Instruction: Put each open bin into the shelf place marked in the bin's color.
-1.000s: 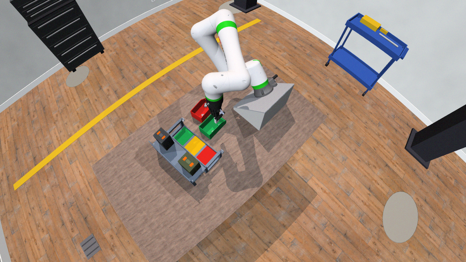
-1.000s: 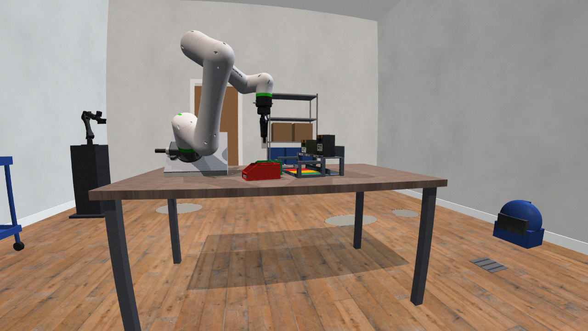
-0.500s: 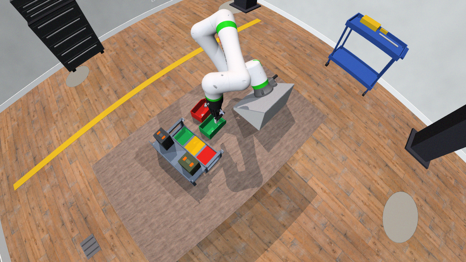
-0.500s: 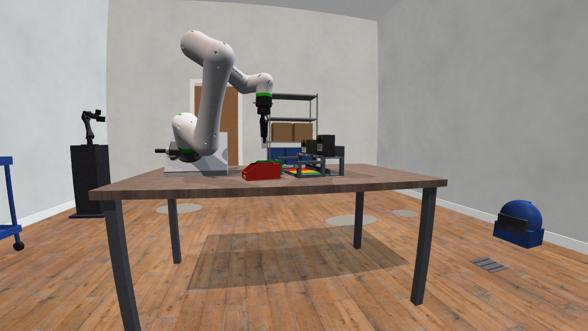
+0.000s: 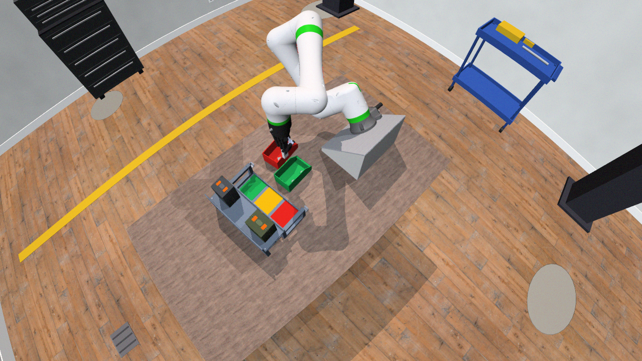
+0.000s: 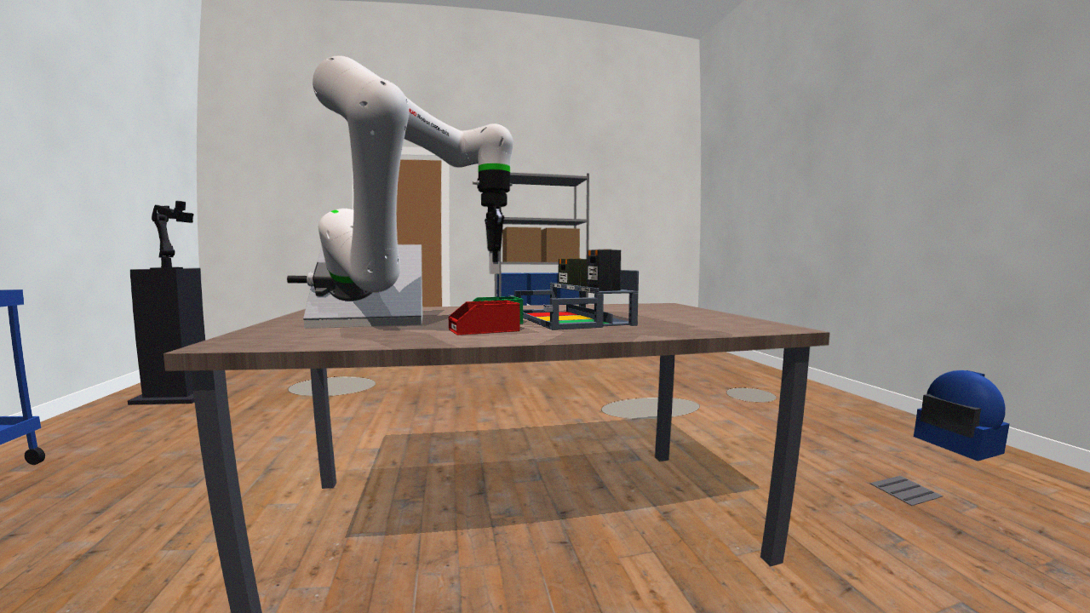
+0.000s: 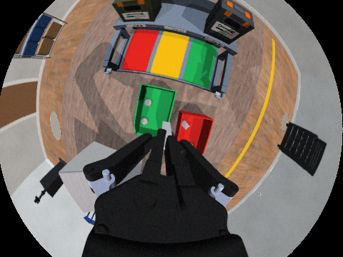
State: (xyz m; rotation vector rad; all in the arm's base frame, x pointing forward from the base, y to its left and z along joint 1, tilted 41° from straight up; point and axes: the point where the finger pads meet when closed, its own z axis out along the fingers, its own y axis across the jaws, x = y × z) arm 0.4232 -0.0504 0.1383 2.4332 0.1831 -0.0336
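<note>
The red bin lies 40 mm behind my hand, 100 mm to the right of it and 150 mm below it. From my hand the other things lie so: green bin 40 mm to the left, 150 mm below.
</note>
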